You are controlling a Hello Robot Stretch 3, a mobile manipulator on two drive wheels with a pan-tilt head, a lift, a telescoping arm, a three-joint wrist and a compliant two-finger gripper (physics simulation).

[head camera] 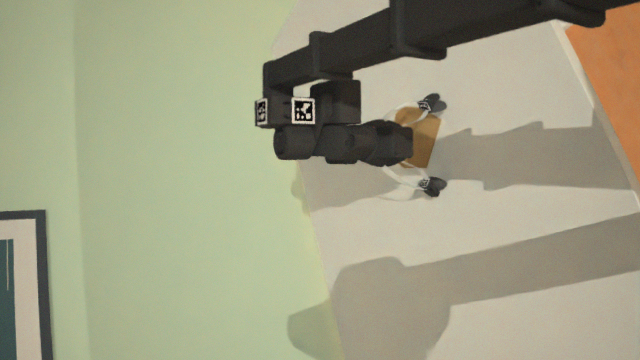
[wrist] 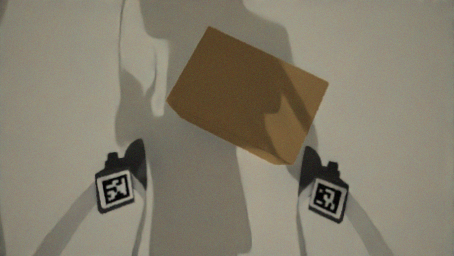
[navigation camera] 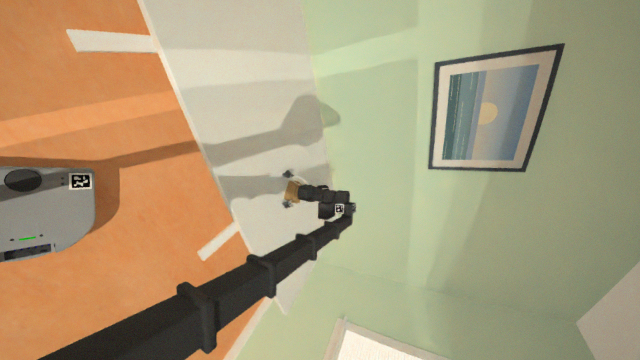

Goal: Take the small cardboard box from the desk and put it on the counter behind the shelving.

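Seen in the pictures: gripper, fingertip midpoint: (head camera: 440,145) (navigation camera: 284,188); robot's base, link origin: (navigation camera: 24,179).
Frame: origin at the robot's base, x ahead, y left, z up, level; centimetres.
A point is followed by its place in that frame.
Note:
The small cardboard box (head camera: 426,140) @[x -2.9, y -68.5, z 74.0 cm] (navigation camera: 293,192) @[x -3.4, y -68.3, z 76.5 cm] (wrist: 240,95) is brown and lies on the light grey desk (head camera: 500,225) @[x 10.1, y -54.2, z 72.1 cm] (navigation camera: 250,65) @[x 43.3, y -45.6, z 72.1 cm] (wrist: 400,100). My gripper (head camera: 434,145) @[x -2.0, y -67.2, z 72.2 cm] (navigation camera: 287,189) @[x -2.0, y -67.2, z 72.2 cm] (wrist: 222,160) @[x -2.0, y -67.2, z 72.2 cm] is open over the box, one finger towards each side of it. In the wrist view the box is turned at an angle, mostly above the fingertip line and right of centre, with its lower right corner close to the right fingertip. In the head view the wrist hides part of the box. Neither the counter nor the shelving shows.
A green wall (head camera: 190,175) @[x 3.8, y -127.6, z 99.0 cm] (navigation camera: 370,200) @[x -13.3, y -136.8, z 97.0 cm] runs along the desk's far edge, close to the wrist. A framed picture (navigation camera: 487,112) @[x 36.8, y -107.1, z 156.0 cm] hangs on it. The extended arm (head camera: 370,45) @[x -9.4, y -38.8, z 106.1 cm] (navigation camera: 230,285) @[x -8.2, y -15.0, z 105.6 cm] crosses above the desk. Orange floor (head camera: 610,65) @[x -24.7, y -77.3, z 0.1 cm] (navigation camera: 150,200) @[x -12.2, y -40.5, z 0.1 cm] lies along the near edge, beside my base (navigation camera: 45,215) @[x -11.9, y -4.2, z 16.0 cm].

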